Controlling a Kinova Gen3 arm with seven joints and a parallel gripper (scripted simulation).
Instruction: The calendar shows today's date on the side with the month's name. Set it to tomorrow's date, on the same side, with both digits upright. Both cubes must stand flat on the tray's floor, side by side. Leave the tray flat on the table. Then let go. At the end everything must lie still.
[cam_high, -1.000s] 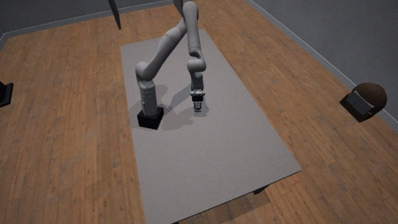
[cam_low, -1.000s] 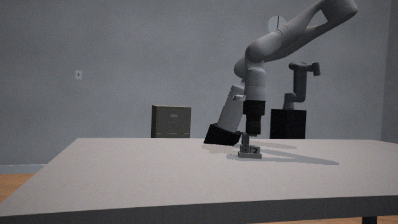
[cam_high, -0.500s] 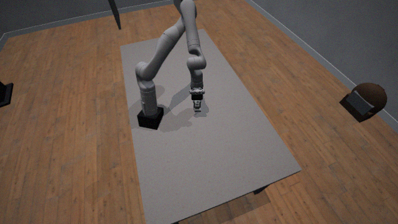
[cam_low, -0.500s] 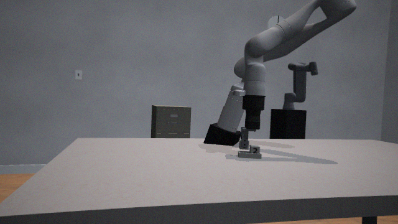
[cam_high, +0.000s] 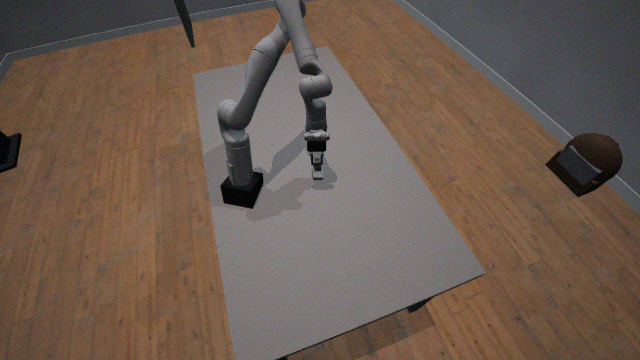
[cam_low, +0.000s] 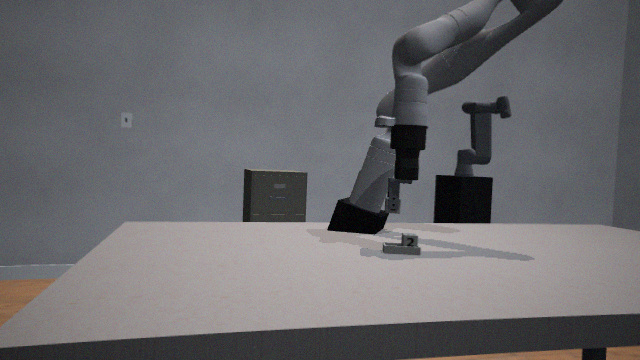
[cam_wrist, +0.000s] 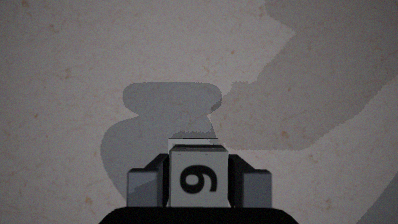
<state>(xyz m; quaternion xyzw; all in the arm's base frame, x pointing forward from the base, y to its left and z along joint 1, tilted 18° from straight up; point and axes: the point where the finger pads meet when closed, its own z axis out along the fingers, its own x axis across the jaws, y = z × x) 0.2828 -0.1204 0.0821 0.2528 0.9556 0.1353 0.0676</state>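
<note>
My hand is 10 cm above the calendar tray, 2 cm to the right of it and 1 cm short of it. From my hand the other things lie so: digit cube: 1 cm below.
</note>
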